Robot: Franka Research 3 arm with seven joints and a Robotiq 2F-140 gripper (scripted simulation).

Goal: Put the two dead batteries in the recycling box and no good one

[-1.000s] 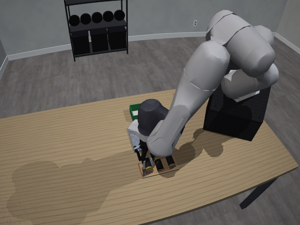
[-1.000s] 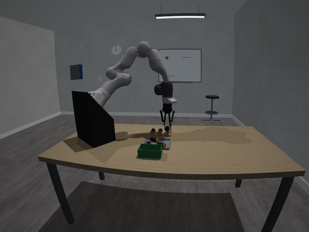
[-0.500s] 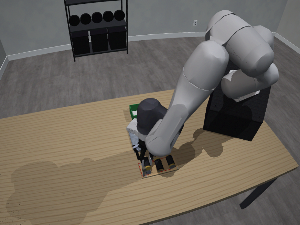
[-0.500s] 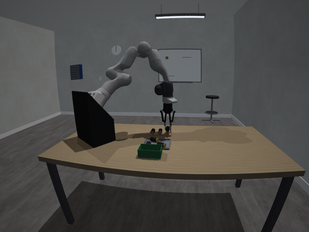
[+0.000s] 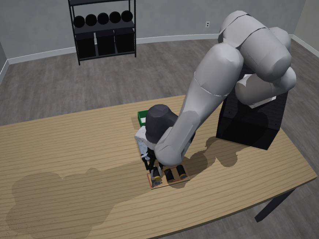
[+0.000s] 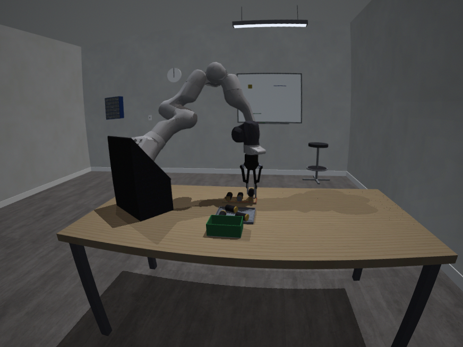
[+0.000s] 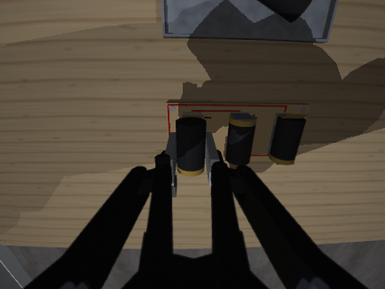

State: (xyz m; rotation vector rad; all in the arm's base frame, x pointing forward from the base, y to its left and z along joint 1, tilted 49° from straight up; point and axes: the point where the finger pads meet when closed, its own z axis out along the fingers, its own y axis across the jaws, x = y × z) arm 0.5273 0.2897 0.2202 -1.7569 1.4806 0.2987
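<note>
My gripper is now 1 cm short of the bulb and 5 cm to the right of it. Also, from my hand: grey tray: 22 cm to the right, 8 cm below; wooden holder board: 6 cm behind, 1 cm to the right, 8 cm below; thin post: 1 cm ahead, 5 cm to the left, 4 cm below.
</note>
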